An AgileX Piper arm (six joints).
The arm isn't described. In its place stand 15 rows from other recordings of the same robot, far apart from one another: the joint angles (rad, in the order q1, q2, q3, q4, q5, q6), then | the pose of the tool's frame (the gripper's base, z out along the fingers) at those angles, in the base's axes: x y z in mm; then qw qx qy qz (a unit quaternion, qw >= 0).
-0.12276, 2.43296, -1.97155, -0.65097, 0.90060, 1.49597 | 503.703 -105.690 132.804 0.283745 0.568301 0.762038 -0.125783
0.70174, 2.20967, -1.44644, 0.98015, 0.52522, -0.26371 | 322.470 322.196 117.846 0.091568 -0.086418 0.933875 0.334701
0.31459, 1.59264, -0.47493, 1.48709, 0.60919, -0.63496 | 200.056 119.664 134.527 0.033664 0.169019 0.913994 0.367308
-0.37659, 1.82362, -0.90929, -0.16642, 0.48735, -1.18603 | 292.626 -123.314 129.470 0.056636 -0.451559 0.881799 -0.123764
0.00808, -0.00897, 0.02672, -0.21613, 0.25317, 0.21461 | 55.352 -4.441 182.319 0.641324 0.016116 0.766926 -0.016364
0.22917, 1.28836, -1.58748, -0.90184, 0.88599, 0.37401 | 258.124 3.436 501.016 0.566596 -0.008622 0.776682 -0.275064
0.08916, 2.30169, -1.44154, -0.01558, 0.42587, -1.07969 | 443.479 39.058 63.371 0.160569 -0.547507 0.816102 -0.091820
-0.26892, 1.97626, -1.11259, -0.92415, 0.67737, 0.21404 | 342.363 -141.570 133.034 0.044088 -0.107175 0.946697 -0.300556
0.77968, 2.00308, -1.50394, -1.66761, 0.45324, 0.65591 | 361.025 301.149 253.768 0.526352 -0.550706 0.597753 -0.249734
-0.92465, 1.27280, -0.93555, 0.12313, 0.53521, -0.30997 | 165.216 -209.611 299.549 0.340023 0.314112 0.867736 -0.180975
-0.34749, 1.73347, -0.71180, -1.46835, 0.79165, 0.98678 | 244.345 -157.001 151.446 0.083186 0.060179 0.894747 -0.434611
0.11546, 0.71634, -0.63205, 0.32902, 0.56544, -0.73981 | 137.273 31.780 314.356 0.497608 -0.286619 0.818622 -0.009673
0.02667, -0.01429, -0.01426, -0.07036, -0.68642, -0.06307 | 26.765 4.770 273.650 0.926023 -0.047641 0.372927 -0.033723
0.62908, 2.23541, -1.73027, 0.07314, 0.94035, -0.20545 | 370.344 276.145 151.023 0.096961 -0.385977 0.915853 0.053227
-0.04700, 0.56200, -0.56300, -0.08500, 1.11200, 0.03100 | 76.346 -10.525 272.721 0.269516 0.029685 0.961536 -0.043917
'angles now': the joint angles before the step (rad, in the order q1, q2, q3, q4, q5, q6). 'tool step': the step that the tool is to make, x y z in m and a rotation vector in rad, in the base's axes. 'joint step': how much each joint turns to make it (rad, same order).
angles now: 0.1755, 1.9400, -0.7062, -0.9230, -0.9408, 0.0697
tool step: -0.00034, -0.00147, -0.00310, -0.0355, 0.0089, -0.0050
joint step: 0.0000, 0.0000, 0.0018, -0.0023, 0.0338, -0.0114
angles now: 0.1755, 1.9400, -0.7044, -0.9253, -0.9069, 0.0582
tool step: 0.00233, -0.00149, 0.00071, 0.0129, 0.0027, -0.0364
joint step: 0.0000, 0.0000, 0.0000, 0.0398, 0.0025, -0.0019
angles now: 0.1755, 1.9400, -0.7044, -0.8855, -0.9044, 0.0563
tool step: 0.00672, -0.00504, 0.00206, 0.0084, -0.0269, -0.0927
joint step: 0.0000, 0.0000, 0.0000, 0.1209, 0.0065, -0.0563
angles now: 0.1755, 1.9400, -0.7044, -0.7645, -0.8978, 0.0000
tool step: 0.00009, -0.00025, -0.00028, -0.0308, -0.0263, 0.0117
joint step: 0.0000, 0.0000, 0.0001, 0.0020, 0.0038, -0.0432
